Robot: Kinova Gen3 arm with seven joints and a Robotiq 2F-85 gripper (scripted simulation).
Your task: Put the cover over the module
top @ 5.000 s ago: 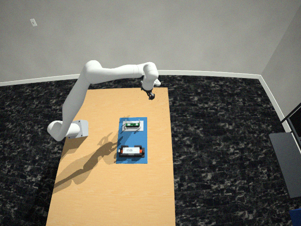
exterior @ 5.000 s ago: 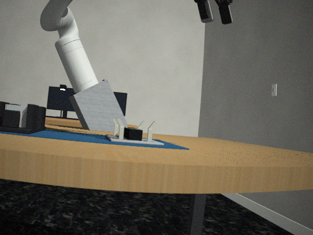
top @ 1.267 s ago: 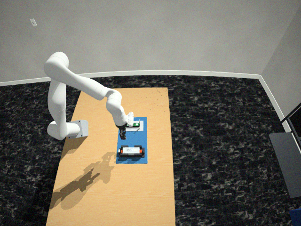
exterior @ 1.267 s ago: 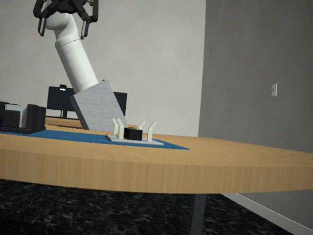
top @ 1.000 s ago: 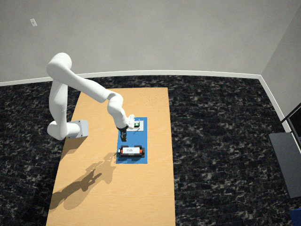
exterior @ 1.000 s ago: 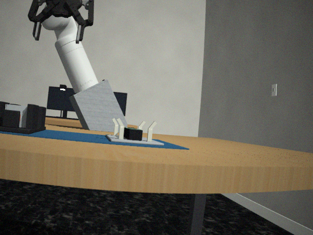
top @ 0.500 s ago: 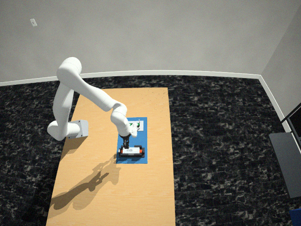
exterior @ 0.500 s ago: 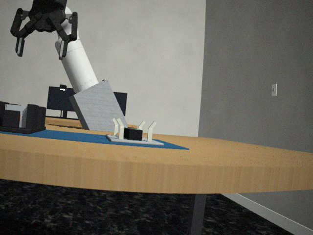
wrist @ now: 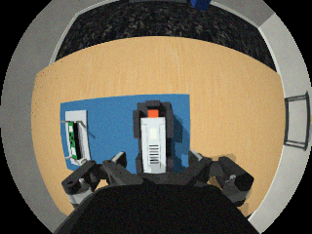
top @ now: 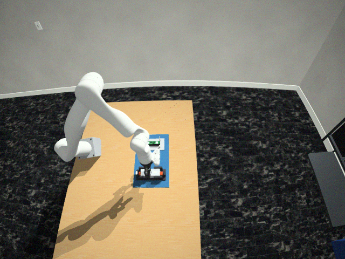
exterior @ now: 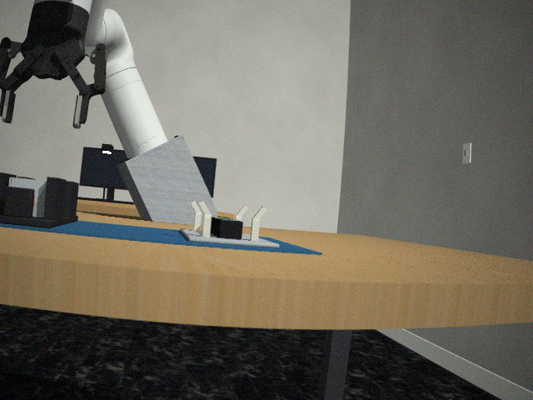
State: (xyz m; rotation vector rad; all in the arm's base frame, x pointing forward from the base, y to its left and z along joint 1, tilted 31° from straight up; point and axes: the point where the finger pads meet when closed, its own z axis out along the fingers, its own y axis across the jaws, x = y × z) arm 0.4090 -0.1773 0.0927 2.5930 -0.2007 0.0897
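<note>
The cover is 10 mm to the left of my hand and 90 mm below it.
</note>
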